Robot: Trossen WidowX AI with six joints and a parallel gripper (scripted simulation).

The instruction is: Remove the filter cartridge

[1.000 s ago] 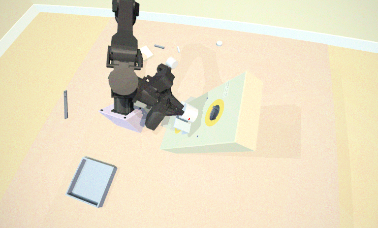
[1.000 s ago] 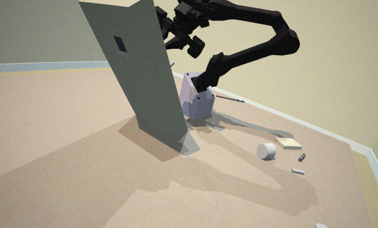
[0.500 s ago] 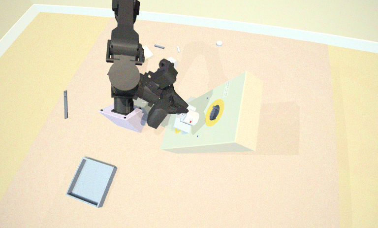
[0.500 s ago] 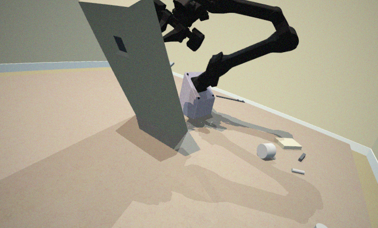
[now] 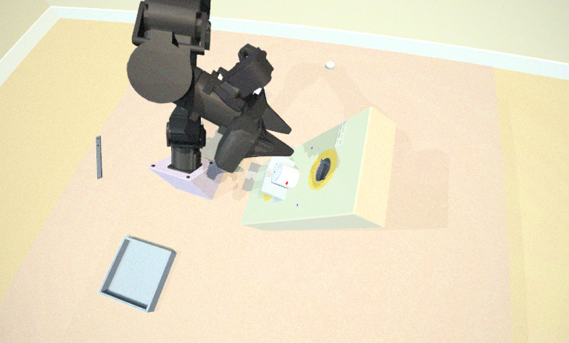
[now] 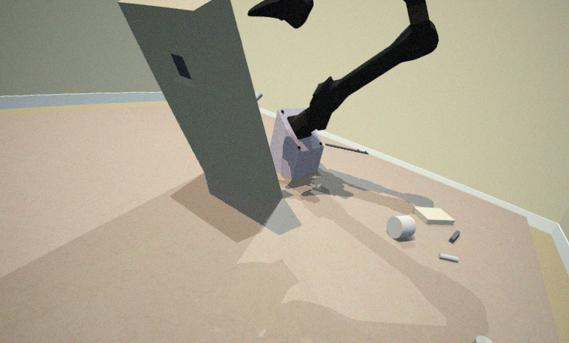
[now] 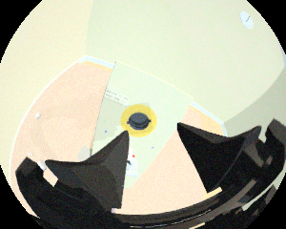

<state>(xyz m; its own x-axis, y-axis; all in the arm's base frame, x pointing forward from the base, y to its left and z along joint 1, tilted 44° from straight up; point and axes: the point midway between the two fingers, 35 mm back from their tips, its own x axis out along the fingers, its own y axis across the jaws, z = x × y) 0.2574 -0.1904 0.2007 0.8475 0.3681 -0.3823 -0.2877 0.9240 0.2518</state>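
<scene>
The round filter cartridge lies 150 mm below my gripper tip and 30 mm behind it. From my gripper tip the other things lie so: small grey bar (450 mm to the left, 360 mm below, 340 mm behind); tan block (400 mm behind, 380 mm to the left, 360 mm below); grey tray (360 mm behind, 350 mm below, 290 mm to the right).
</scene>
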